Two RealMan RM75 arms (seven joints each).
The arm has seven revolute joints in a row. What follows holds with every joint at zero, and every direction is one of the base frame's. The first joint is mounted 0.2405 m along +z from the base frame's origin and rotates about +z. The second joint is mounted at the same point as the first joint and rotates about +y. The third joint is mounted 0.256 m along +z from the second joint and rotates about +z. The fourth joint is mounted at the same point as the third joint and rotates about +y. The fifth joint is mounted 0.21 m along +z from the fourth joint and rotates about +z. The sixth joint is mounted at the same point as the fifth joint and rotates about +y. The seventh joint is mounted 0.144 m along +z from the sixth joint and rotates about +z. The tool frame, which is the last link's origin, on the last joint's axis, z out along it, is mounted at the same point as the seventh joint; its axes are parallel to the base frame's.
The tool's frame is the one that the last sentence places.
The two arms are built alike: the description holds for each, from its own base.
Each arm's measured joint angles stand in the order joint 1, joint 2, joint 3, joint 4, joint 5, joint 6, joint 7.
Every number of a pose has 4 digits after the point. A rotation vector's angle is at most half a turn.
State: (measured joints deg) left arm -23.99 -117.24 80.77 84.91 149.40 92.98 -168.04; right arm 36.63 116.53 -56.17 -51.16 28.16 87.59 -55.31
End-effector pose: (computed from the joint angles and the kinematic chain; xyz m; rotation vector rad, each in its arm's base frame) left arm -0.2240 0.3186 0.0216 -2.2518 -1.4429 0.4649; right arm 0.2830 0.3494 0.0152 -2.6408 1.1794 -0.4661
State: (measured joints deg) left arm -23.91 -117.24 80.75 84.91 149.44 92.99 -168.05; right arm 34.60 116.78 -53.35 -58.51 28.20 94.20 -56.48
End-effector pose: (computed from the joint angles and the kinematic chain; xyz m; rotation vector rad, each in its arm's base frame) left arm -0.2245 0.3183 0.0217 -2.2500 -1.4449 0.4658; right arm 0.2764 0.3413 0.0364 -2.6597 1.1625 -0.4309
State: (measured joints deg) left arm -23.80 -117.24 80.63 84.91 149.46 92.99 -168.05; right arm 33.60 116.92 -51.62 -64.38 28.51 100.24 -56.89
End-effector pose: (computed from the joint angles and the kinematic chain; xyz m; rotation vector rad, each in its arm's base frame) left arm -0.2253 0.3180 0.0221 -2.2470 -1.4484 0.4648; right arm 0.2670 0.3337 0.0526 -2.6861 1.1450 -0.4155
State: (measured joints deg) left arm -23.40 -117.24 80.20 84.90 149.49 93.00 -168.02; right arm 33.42 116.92 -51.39 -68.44 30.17 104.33 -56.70
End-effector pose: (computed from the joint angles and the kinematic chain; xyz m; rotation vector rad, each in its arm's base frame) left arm -0.2281 0.3170 0.0235 -2.2372 -1.4611 0.4611; right arm 0.2540 0.3303 0.0615 -2.7225 1.1107 -0.3913
